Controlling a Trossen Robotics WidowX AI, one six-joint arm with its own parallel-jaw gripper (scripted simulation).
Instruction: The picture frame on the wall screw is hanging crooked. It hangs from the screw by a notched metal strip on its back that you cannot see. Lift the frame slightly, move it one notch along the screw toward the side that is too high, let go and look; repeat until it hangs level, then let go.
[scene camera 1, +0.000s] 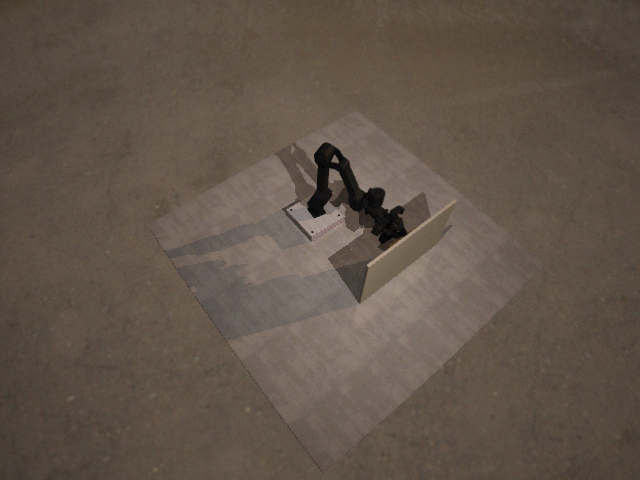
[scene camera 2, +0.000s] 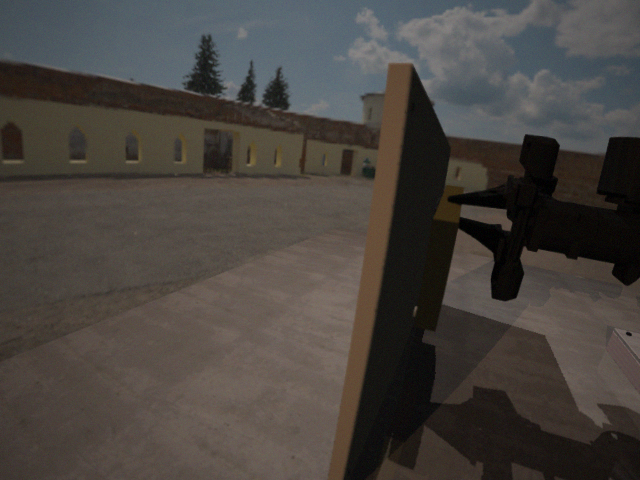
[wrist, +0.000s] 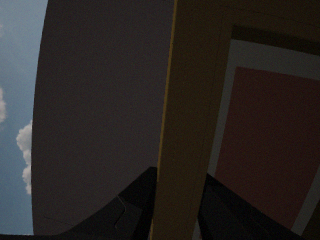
Labels:
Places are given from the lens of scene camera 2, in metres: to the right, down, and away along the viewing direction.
my gripper (scene camera 2: 446, 208): 0.15, -0.04, 0.36
picture frame (scene camera 2: 445, 223): 0.12, -0.02, 0.29
wall panel (scene camera 2: 412, 164): 0.06, -0.05, 0.19
The marked spots on the wall panel and the picture frame are 0.12 m apart.

